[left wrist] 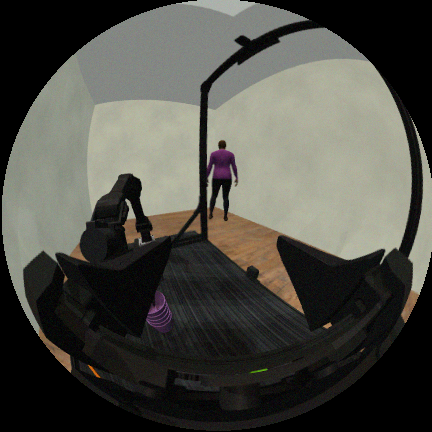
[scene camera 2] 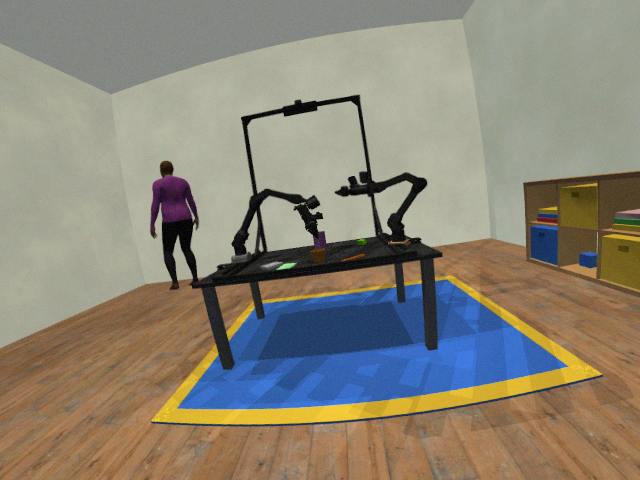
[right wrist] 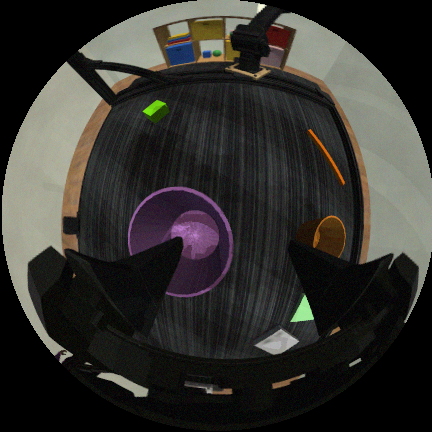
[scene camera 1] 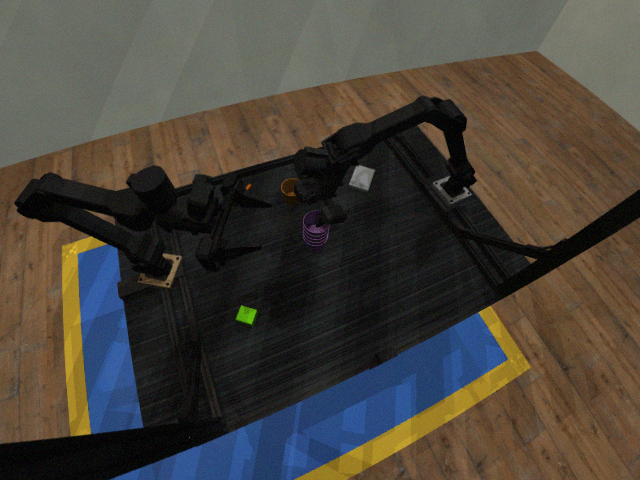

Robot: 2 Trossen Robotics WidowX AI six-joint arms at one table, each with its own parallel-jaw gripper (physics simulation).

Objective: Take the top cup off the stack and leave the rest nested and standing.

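Frame: origin at the left arm's base, x ahead, y left, z up, level; millimetres.
Seen in the pictures: left gripper, fingertip midpoint: [left wrist: 224,241] [scene camera 2: 338,192] [scene camera 1: 267,225]; right gripper, fingertip midpoint: [scene camera 2: 318,237] [right wrist: 237,244] [scene camera 1: 310,214]; left arm's base at its link origin: [scene camera 2: 399,240] [right wrist: 248,67] [scene camera 1: 159,268]; right arm's base at its link origin: [left wrist: 146,239] [scene camera 2: 240,254] [right wrist: 195,389] [scene camera 1: 452,188].
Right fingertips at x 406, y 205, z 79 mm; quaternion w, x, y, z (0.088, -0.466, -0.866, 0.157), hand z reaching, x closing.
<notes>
Pixels of each thing's top centre, then the offset from my right fingertips to it. "pt": a spot on its surface instead.
- orange cup at its top centre: [right wrist: 330,237] [scene camera 1: 291,187] [scene camera 2: 318,249] 79 mm back, 126 mm left, 47 mm down
- grey-white square at a spot on its surface: [right wrist: 276,341] [scene camera 1: 360,179] pt 146 mm ahead, 243 mm left, 93 mm down
- light green piece at its top centre: [right wrist: 316,307] [scene camera 2: 286,266] 30 mm ahead, 267 mm left, 98 mm down
- orange stick at its top centre: [right wrist: 328,155] [scene camera 2: 353,257] 260 mm back, 90 mm left, 98 mm down
- bright green block at its top centre: [right wrist: 153,106] [scene camera 1: 246,314] 126 mm back, 292 mm right, 80 mm down
A stack of nested purple cups [scene camera 1: 315,236] [scene camera 2: 320,240] [left wrist: 161,316] [right wrist: 195,225] stands upright, mouth up, near the middle of the table. My right gripper [scene camera 1: 310,209] [scene camera 2: 316,236] [right wrist: 237,244] is open and empty, pointing down at the stack. In the right wrist view one finger overlaps the top cup's mouth and the other is outside its rim, toward the orange cup. Whether the first fingertip is inside the cup or above it, I cannot tell. My left gripper [scene camera 1: 265,227] [scene camera 2: 337,192] [left wrist: 224,241] is open and empty, raised above the table away from the stack.
An orange cup [scene camera 1: 289,190] [scene camera 2: 317,254] [right wrist: 333,239] stands near the stack. A grey-white square [scene camera 1: 361,177] [right wrist: 276,341], a light green piece [scene camera 2: 286,266] [right wrist: 303,311], an orange stick [scene camera 2: 353,257] [right wrist: 327,157] and a bright green block [scene camera 1: 246,315] [right wrist: 155,111] lie on the table.
</notes>
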